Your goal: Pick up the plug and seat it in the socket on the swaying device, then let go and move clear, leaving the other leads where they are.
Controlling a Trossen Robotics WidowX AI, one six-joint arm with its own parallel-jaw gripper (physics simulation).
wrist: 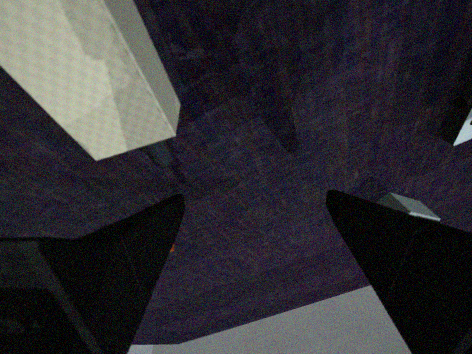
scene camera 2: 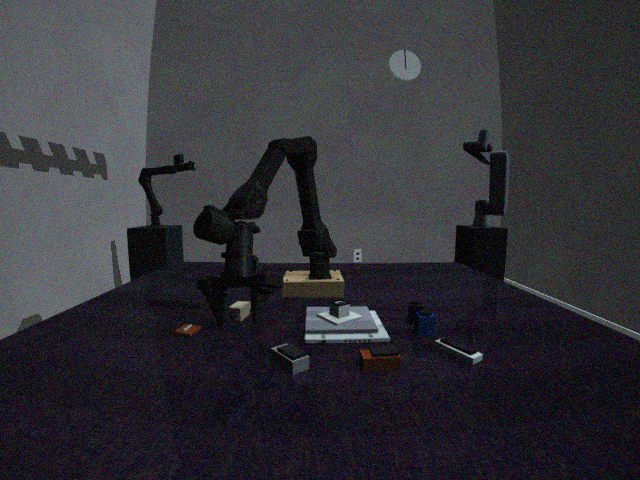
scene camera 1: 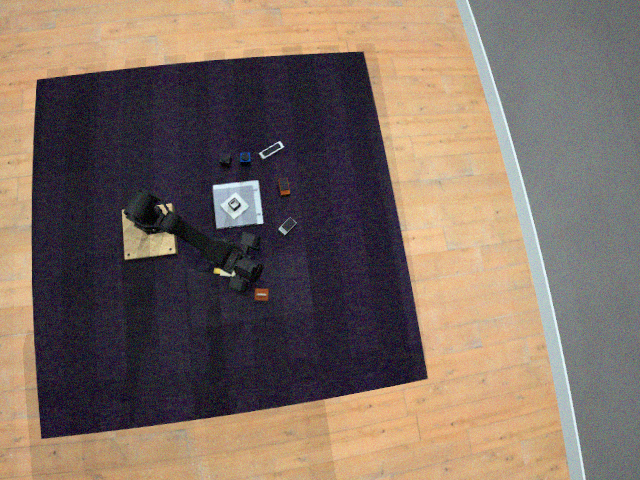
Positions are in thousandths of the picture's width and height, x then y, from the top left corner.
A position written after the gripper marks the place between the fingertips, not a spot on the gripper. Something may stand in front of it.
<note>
The gripper (scene camera 2: 371, 676) is open, holding nothing. Also in view: a cream plug (wrist: 211, 219). Further things: a device (scene camera 2: 530, 674).
The gripper is seen too in the wrist view (wrist: 539, 561). The device is seen too in scene camera 1 (scene camera 1: 373, 426).
</note>
